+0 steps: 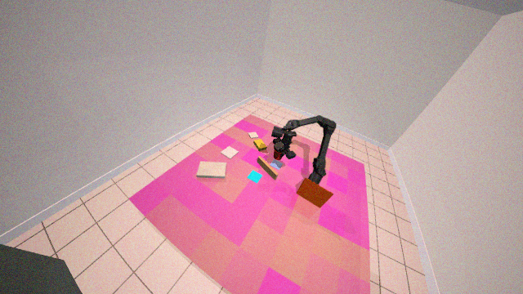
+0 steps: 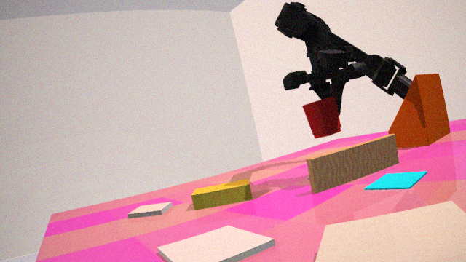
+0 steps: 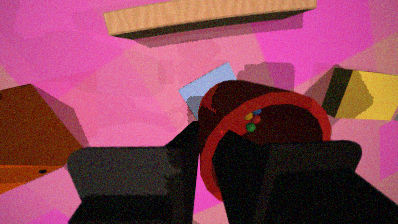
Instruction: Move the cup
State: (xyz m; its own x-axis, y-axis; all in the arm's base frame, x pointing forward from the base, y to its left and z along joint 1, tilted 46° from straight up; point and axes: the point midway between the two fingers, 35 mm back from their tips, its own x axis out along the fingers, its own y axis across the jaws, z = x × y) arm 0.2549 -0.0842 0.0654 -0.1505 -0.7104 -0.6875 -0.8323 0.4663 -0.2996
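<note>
Right now the cyan pad is 17 cm to the left of my gripper tip, 13 cm below it and 10 cm ahead of it. The rest, counted from my gripper tip: long wooden block: 10 cm below, 7 cm to the left, 6 cm ahead; then red cup: 3 cm ahead, 2 cm to the right; then pale blue pad: 13 cm below, 3 cm to the right, 1 cm ahead.
</note>
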